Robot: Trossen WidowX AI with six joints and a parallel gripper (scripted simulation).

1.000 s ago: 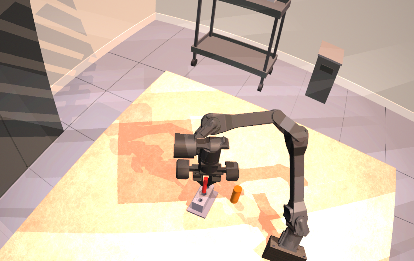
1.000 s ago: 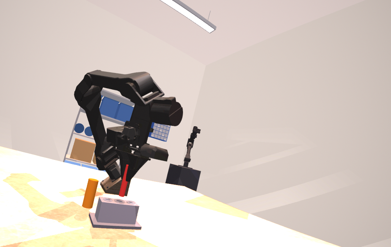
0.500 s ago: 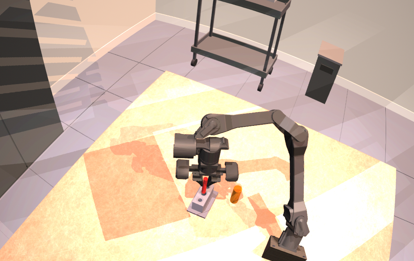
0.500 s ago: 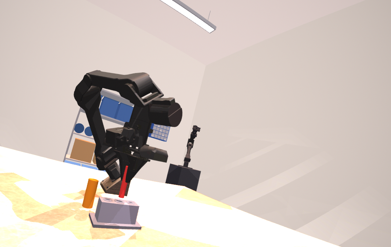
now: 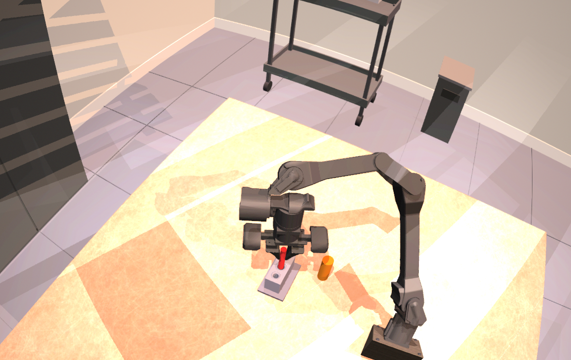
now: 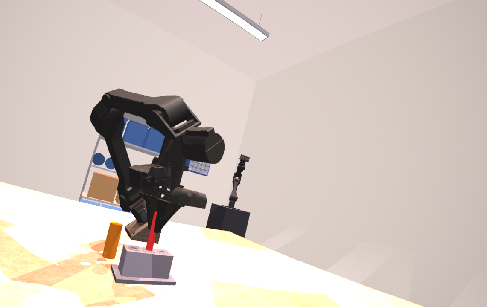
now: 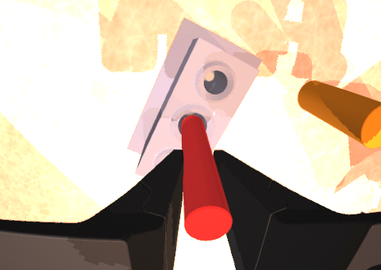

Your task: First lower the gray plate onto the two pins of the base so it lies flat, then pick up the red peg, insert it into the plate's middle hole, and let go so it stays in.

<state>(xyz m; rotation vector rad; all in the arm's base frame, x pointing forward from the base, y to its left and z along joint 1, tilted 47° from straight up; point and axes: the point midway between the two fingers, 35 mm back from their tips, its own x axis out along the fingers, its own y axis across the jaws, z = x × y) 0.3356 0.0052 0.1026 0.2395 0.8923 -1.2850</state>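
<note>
Right now my gripper tip is right at the red peg. Also, from my gripper tip: base 9 cm below; then gray plate 5 cm below; then orange cylinder 10 cm behind, 6 cm to the right, 6 cm below.
</note>
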